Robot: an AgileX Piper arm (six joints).
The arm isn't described. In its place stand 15 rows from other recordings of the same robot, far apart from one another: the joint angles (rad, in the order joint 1, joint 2, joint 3, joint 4, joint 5, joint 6), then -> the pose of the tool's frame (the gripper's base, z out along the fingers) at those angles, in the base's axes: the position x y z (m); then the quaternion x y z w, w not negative.
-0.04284, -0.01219, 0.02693, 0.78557, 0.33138, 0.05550 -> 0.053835, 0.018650, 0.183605, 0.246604, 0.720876, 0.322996, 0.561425
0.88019, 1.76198, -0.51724, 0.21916, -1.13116, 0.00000 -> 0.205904, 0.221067, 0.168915, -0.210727, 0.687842, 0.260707, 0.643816
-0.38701, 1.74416, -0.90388, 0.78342, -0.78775, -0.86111 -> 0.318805, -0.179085, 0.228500, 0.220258, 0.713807, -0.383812, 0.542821
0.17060, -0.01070, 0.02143, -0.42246, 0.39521, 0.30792 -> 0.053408, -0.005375, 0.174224, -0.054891, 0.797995, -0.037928, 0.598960
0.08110, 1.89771, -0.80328, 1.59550, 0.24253, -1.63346 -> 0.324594, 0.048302, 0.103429, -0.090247, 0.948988, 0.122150, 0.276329
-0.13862, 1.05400, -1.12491, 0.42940, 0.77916, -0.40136 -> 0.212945, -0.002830, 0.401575, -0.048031, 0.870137, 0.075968, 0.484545
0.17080, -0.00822, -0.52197, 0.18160, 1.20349, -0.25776 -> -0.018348, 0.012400, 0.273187, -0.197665, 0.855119, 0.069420, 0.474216
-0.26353, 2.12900, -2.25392, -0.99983, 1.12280, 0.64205 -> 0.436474, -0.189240, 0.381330, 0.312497, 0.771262, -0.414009, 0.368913
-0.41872, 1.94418, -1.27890, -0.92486, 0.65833, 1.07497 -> 0.350073, -0.204457, 0.185857, 0.377479, 0.853133, -0.262368, 0.246651
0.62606, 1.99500, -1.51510, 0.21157, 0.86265, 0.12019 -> 0.332104, 0.258055, 0.203745, -0.192289, 0.964640, 0.140738, 0.112642
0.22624, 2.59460, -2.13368, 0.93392, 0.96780, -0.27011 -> 0.507386, 0.178624, 0.105488, -0.013159, 0.911782, 0.395215, 0.110838
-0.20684, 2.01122, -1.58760, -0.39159, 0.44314, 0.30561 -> 0.452004, -0.110065, 0.238785, 0.103600, 0.908532, -0.125869, 0.384700
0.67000, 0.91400, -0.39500, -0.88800, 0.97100, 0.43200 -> 0.131740, 0.030024, 0.220711, -0.317200, 0.868340, -0.278701, 0.260184
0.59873, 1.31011, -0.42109, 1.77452, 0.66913, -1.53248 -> 0.144411, 0.165449, 0.197556, -0.269613, 0.815783, 0.441858, 0.258008
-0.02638, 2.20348, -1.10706, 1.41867, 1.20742, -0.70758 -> 0.358675, 0.074641, 0.093135, -0.148646, -0.816113, -0.556714, 0.043974
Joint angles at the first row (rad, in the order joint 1, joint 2, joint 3, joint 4, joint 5, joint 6):
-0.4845, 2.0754, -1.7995, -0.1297, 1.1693, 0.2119
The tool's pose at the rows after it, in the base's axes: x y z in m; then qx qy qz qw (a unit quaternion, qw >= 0):
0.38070, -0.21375, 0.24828, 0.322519, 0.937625, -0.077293, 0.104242
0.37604, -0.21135, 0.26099, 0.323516, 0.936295, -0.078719, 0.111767
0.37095, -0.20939, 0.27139, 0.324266, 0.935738, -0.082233, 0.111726
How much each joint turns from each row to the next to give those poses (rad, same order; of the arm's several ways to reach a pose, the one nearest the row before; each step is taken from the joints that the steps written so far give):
-0.0022, -0.0242, 0.0000, 0.0000, 0.0083, 0.0000
0.0000, -0.0300, 0.0000, 0.0000, 0.0146, 0.0000
0.0000, -0.0239, -0.0024, -0.0063, 0.0253, 0.0000

